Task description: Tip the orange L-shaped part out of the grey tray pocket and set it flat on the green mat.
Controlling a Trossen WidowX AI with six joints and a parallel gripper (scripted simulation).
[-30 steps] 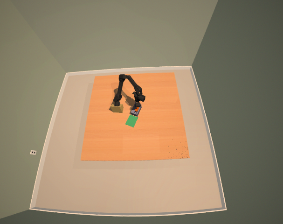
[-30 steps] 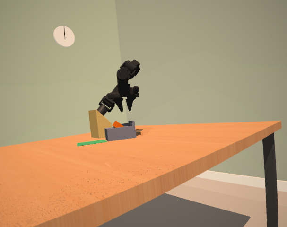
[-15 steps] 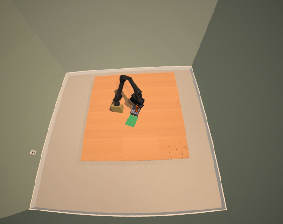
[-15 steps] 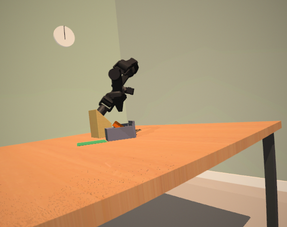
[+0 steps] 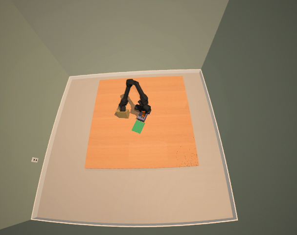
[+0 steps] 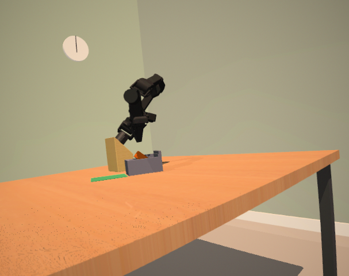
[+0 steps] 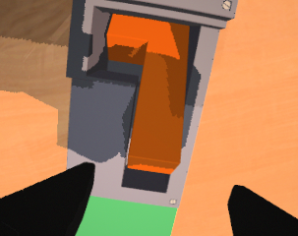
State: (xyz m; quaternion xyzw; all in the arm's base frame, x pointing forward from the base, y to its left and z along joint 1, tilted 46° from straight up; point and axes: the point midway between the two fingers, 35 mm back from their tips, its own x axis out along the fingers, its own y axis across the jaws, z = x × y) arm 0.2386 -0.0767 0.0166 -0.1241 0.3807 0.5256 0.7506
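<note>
The orange L-shaped part lies 100 mm below my gripper tip and 40 mm to the left of it. Round my gripper tip: green mat 150 mm below, 120 mm to the right, 80 mm behind.
</note>
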